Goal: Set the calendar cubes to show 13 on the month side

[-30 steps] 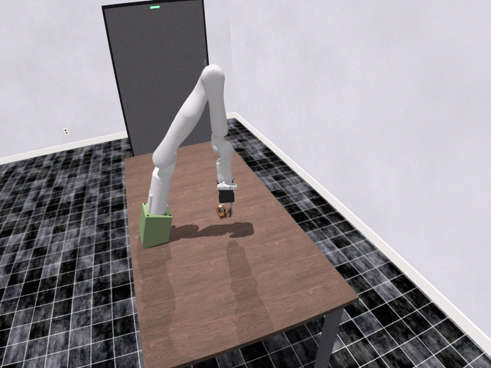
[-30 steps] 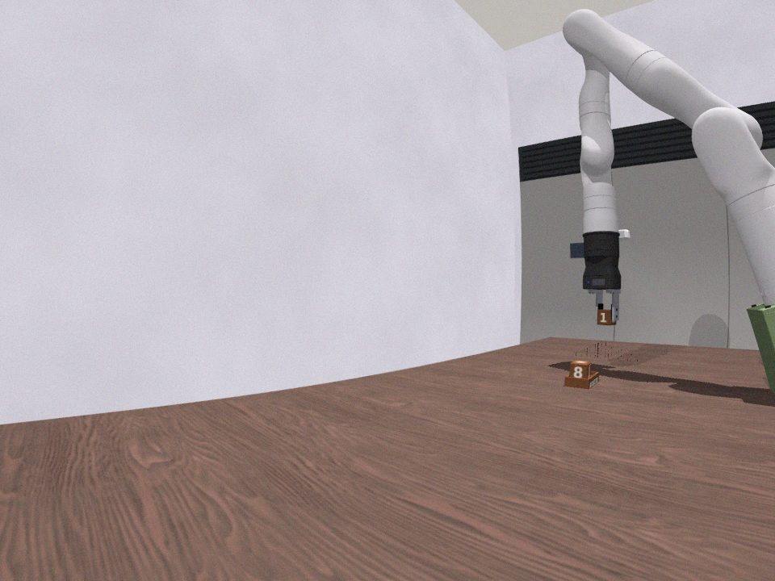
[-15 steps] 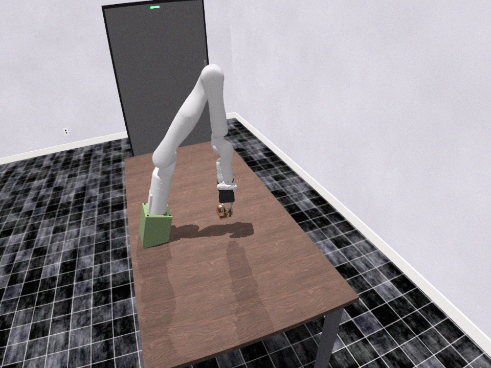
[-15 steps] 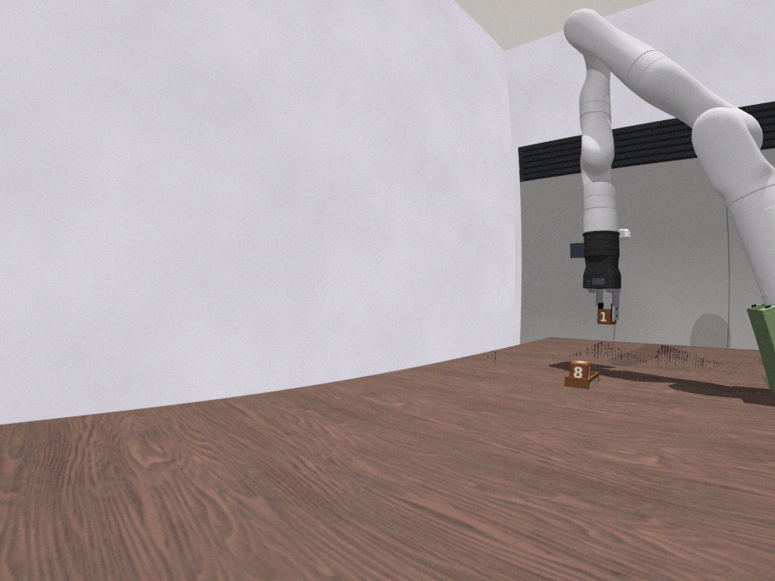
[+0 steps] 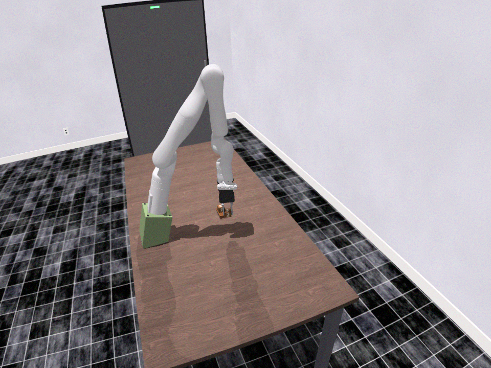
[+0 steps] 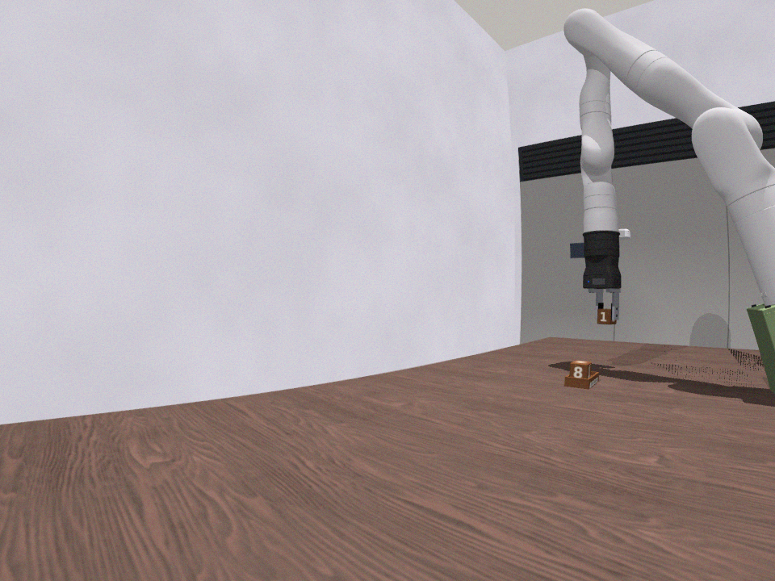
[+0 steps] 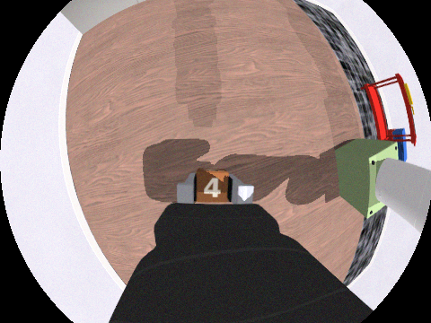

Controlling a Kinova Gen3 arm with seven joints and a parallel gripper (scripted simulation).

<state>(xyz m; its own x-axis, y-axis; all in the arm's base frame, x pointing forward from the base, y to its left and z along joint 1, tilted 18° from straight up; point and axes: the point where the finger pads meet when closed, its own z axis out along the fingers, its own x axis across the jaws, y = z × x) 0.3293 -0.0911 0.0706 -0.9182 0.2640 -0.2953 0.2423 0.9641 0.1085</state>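
Right now the calendar tray is 16 cm to the left of my hand and 12 cm below it. The rest, counted from my hand: brown number cube: 1 cm below.
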